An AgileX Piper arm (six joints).
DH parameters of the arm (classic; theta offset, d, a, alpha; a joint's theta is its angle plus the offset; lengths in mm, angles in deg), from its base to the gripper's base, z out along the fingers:
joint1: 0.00 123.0 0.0 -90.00
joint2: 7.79 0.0 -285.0 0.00
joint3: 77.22 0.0 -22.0 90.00
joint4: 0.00 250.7 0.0 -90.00
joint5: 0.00 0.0 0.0 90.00
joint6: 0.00 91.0 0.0 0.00
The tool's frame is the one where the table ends.
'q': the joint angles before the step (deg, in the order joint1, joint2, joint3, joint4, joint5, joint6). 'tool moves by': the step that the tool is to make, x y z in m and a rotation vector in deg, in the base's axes. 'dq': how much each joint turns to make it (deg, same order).
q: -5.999, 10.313, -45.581, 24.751, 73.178, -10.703
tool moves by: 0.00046, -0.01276, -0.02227, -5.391, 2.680, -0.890
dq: 4.395, -2.176, 4.089, -7.848, 0.180, 0.703
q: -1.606, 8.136, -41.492, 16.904, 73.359, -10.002
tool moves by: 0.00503, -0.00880, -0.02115, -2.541, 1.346, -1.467
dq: 3.045, -1.955, 4.744, -5.271, -1.911, 1.737
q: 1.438, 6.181, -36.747, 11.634, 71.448, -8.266
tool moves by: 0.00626, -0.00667, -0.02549, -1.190, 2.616, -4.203
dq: 0.359, -2.009, 5.558, -4.506, -1.404, 3.158
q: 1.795, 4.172, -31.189, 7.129, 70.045, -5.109
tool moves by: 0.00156, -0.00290, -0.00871, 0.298, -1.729, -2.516
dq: 0.001, -1.905, 2.372, -1.900, -2.435, 2.164
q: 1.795, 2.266, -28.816, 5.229, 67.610, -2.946
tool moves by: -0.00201, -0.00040, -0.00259, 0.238, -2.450, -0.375
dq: -0.004, -1.928, 0.882, -0.177, -1.440, 0.296
